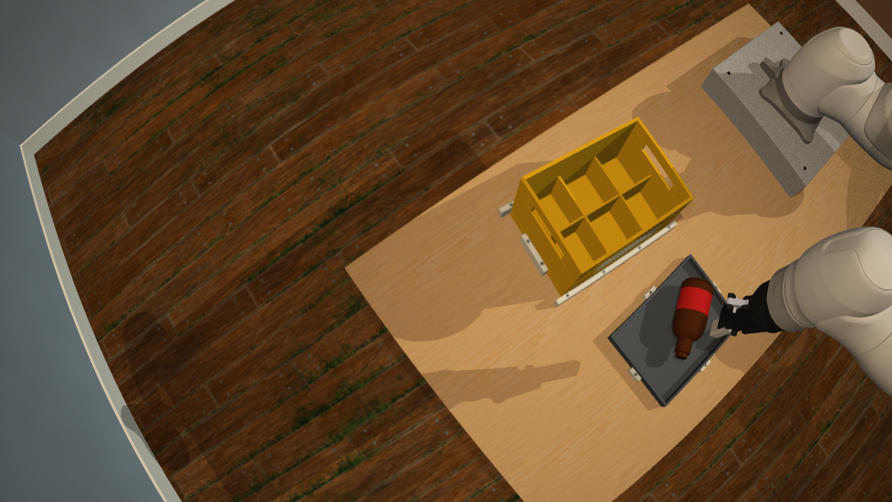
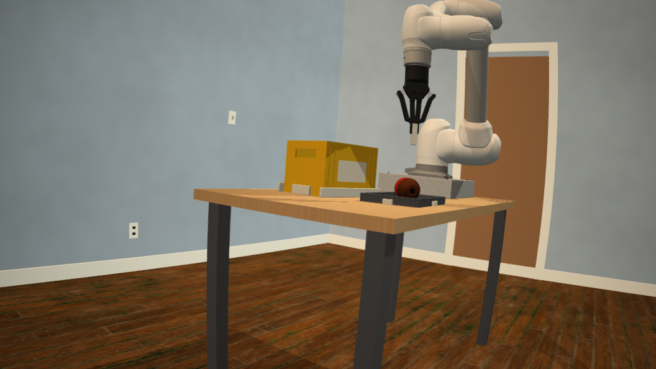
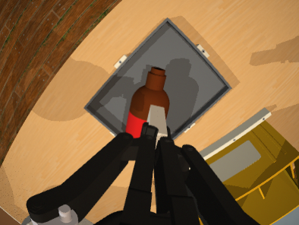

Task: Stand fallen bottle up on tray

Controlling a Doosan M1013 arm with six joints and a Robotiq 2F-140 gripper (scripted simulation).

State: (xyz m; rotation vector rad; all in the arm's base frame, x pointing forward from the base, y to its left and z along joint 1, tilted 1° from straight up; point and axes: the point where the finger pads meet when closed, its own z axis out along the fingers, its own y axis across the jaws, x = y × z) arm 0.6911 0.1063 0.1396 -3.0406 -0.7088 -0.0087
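Now: the bottle 170 mm below my hand, 40 mm behind it and 20 mm to the right of it. From my hand the other things lie so: yellow crate 300 mm to the right, 130 mm below, 50 mm behind; dark grey tray 200 mm below, 20 mm to the right, 20 mm behind.
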